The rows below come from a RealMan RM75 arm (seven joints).
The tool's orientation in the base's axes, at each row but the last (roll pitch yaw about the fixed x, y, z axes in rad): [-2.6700, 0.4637, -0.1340]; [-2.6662, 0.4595, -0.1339]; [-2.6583, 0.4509, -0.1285]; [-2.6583, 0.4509, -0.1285]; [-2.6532, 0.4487, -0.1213]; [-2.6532, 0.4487, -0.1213]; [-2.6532, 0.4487, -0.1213]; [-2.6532, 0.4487, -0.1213]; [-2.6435, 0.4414, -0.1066]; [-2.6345, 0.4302, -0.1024]
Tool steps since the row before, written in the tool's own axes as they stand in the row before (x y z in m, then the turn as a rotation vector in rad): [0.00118, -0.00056, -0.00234, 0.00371, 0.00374, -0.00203]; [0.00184, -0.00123, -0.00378, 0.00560, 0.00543, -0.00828]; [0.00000, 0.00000, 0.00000, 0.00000, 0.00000, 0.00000]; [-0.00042, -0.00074, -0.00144, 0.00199, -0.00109, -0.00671]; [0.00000, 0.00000, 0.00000, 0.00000, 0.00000, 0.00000]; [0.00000, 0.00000, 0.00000, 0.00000, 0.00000, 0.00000]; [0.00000, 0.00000, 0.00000, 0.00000, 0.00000, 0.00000]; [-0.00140, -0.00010, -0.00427, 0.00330, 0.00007, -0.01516]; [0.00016, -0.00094, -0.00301, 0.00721, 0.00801, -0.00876]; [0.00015, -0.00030, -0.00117, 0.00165, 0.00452, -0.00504]
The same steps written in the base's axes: [0.00201, -0.00084, 0.00156, 0.00277, -0.00467, -0.00156]; [0.00327, -0.00108, 0.00270, 0.00597, -0.00950, 0.00189]; [0.00000, 0.00000, 0.00000, 0.00000, 0.00000, 0.00000]; [0.00032, -0.00006, 0.00164, 0.00429, -0.00272, 0.00494]; [0.00000, 0.00000, 0.00000, 0.00000, 0.00000, 0.00000]; [0.00000, 0.00000, 0.00000, 0.00000, 0.00000, 0.00000]; [0.00000, 0.00000, 0.00000, 0.00000, 0.00000, 0.00000]; [0.00016, -0.00195, 0.00405, 0.00783, -0.00818, 0.01060]; [0.00139, -0.00076, 0.00273, 0.00693, -0.01203, 0.00042]; [0.00059, -0.00037, 0.00100, 0.00175, -0.00661, 0.00132]
